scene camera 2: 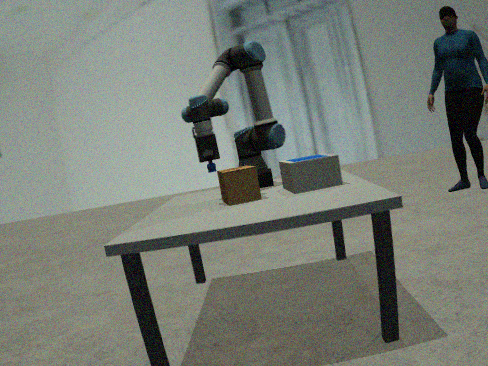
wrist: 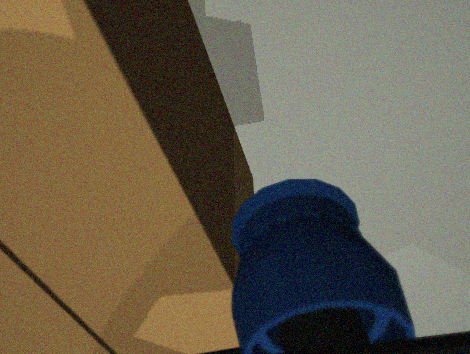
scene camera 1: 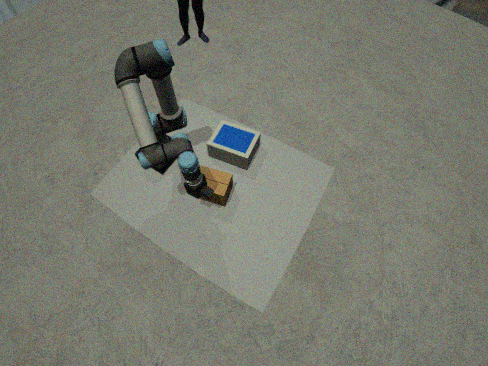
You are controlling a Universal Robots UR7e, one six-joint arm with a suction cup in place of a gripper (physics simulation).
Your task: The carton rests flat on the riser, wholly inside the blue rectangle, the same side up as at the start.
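Places are measured from the arm's base along level axes (x ahead, y left, z up), in millimetres.
Where they show: hand at its tool point: (scene camera 2: 212, 171) (wrist: 294, 233).
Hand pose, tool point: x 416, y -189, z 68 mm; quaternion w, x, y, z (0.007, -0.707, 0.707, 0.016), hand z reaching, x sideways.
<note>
After its pixels a point has its place.
The orange-brown carton (scene camera 1: 221, 183) @(x 489, y -91, z 66 mm) (scene camera 2: 240, 186) @(x 524, y -91, z -1 mm) (wrist: 115, 150) @(x 448, y -147, z 64 mm) sits on the table, beside the riser and apart from it. A dark seam crosses its top. The grey riser (scene camera 1: 227, 155) @(x 420, y 105, z 14 mm) (scene camera 2: 312, 176) @(x 538, y 191, z -12 mm) has a pale rim and a blue rectangle (scene camera 1: 234, 138) @(x 416, y 203, z 54 mm) (scene camera 2: 307, 159) @(x 469, y 196, z 52 mm) on its top. My gripper, a blue suction cup (scene camera 2: 211, 167) (wrist: 297, 215), points down, open and holding nothing. In scene camera 2 it hangs just left of the carton's top edge, with a gap. In the wrist view it overlaps the end of the carton's edge. In scene camera 1 the cup is hidden under the wrist.
The pale table (scene camera 1: 250, 240) @(x 731, y -257, z -66 mm) (scene camera 2: 250, 228) @(x 972, y -97, z -80 mm) carries the arm's base, the carton and the riser. The arm (scene camera 1: 135, 110) @(x 165, y -146, z 487 mm) (scene camera 2: 257, 95) @(x 150, y 75, z 371 mm) arches up from behind the carton. A person (scene camera 1: 192, 20) (scene camera 2: 462, 65) stands on the floor beyond the table.
</note>
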